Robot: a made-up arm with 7 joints. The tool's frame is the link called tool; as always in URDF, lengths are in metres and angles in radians.
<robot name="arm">
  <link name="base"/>
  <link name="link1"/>
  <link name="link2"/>
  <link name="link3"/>
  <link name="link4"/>
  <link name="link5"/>
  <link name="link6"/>
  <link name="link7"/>
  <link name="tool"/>
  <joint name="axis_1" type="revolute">
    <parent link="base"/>
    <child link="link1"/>
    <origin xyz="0 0.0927 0"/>
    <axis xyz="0 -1 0"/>
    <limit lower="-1.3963" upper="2" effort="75" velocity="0.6"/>
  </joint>
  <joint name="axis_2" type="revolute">
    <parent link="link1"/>
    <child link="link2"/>
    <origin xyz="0 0.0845 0"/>
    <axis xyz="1 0 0"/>
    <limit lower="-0.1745" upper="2" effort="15" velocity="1.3"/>
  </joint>
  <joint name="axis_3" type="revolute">
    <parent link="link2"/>
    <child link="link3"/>
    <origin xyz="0 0 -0.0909"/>
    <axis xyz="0 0 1"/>
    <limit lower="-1.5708" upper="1.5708" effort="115" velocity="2.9"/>
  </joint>
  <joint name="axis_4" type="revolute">
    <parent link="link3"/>
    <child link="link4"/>
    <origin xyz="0 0 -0.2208"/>
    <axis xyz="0 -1 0"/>
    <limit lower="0" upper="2.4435" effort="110" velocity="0.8"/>
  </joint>
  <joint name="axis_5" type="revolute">
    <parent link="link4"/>
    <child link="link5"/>
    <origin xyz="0 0 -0.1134"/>
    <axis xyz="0 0 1"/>
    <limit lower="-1.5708" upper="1.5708" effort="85" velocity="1.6"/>
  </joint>
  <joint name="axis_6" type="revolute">
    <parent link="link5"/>
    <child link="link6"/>
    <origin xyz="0 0 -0.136"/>
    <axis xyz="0 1 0"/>
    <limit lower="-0.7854" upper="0.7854" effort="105" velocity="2.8"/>
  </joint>
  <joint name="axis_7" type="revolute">
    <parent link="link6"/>
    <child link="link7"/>
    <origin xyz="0 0 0"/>
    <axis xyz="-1 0 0"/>
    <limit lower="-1.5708" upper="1.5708" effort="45" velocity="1.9"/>
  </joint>
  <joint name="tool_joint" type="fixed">
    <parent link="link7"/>
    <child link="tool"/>
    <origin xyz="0 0 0"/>
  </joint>
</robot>
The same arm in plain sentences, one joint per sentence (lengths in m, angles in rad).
The arm has seven revolute joints in a row. What follows holds with every joint at zero, and every direction is one of the base frame's.
Joint 1 sits 0.0927 m along +y from the base frame's origin and turns about -y, from -1.3963 to 2 rad.
Joint 2 sits 0.0845 m along +y from joint 1 and turns about +x, from -0.1745 to 2 rad.
Joint 3 sits 0.0909 m along -z from joint 2 and turns about +z, from -1.5708 to 1.5708 rad.
Joint 4 sits 0.2208 m along -z from joint 3 and turns about -y, from 0 to 2.4435 rad.
Joint 5 sits 0.1134 m along -z from joint 4 and turns about +z, from -1.5708 to 1.5708 rad.
Joint 6 sits 0.136 m along -z from joint 5 and turns about +y, from -0.7854 to 0.7854 rad.
Joint 7 sits at the same point as joint 6 and turns about -x, from -1.5708 to 1.5708 rad.
The tool frame, which is the frame that the pose is given for, sits at the same point as joint 7; its axes are parallel to the base frame's.

